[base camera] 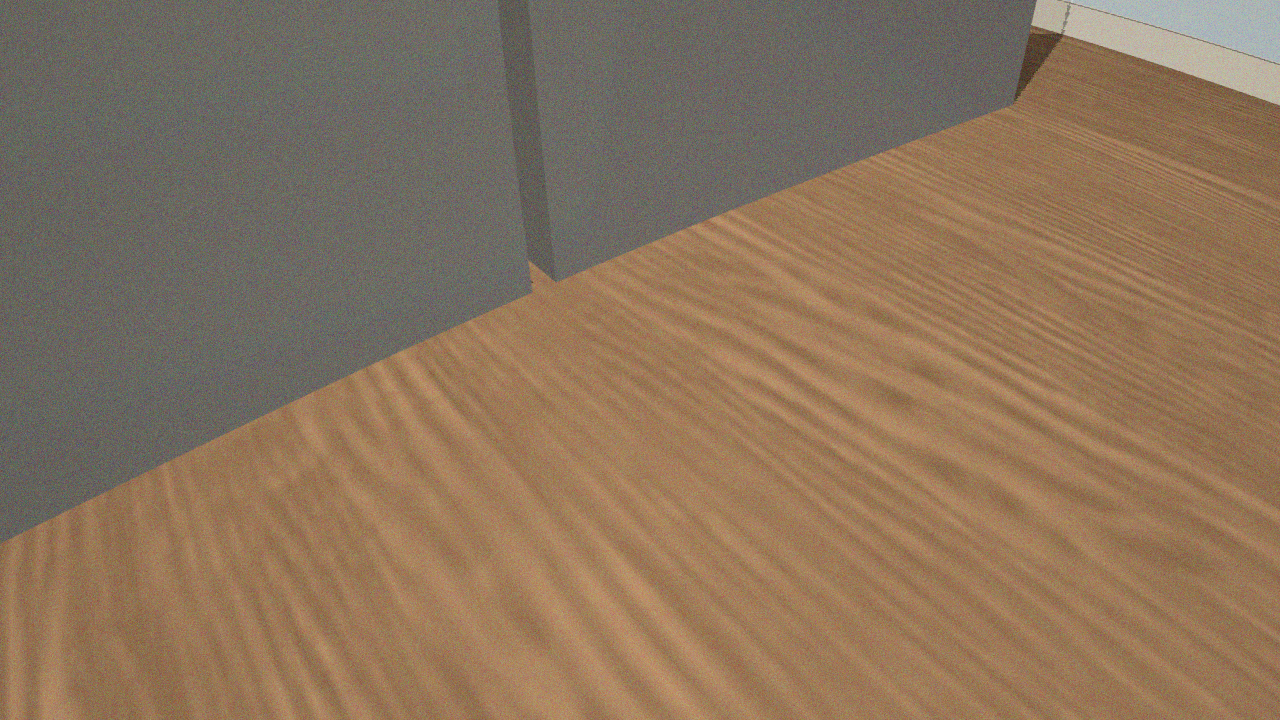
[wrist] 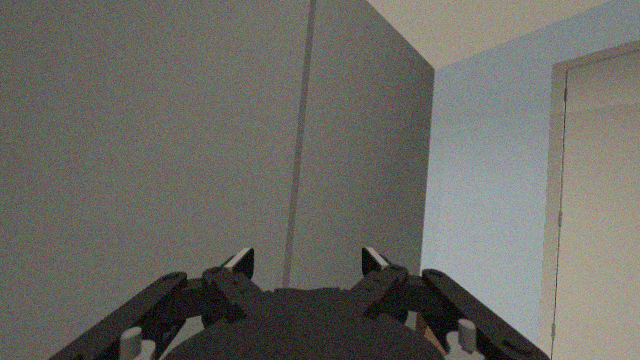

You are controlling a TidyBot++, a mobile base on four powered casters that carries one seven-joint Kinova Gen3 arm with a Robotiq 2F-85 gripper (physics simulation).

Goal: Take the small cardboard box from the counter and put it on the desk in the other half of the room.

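Places are measured from the arm's base along level axes (x ahead, y left, z up), in millimetres.
Where they show: gripper, fingertip midpoint: (wrist: pixel 308 260).
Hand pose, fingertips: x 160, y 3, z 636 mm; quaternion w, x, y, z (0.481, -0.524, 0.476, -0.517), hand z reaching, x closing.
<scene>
After its pixels a point has its place.
My gripper (wrist: pixel 308 260) @(x 160, y 3, z 636 mm) is open and empty, its two fingertips wide apart at the bottom of the wrist view. It faces a tall grey partition. The small cardboard box, the counter and the desk do not show in either view.
The grey partition (base camera: pixel 268 179) @(x 521, y 229, z -217 mm) (wrist: pixel 175 125) @(x 449, y 334, z 804 mm) stands close in front and to the left, with a narrow vertical seam. Its far end is at the right. Beyond it are a blue wall (wrist: pixel 485 175) @(x 1541, y -1442, z 915 mm) and a pale door (wrist: pixel 600 210) @(x 1069, y -1741, z 705 mm). Wooden floor (base camera: pixel 716 492) @(x 391, y -58, z -396 mm) runs along the partition's foot.
</scene>
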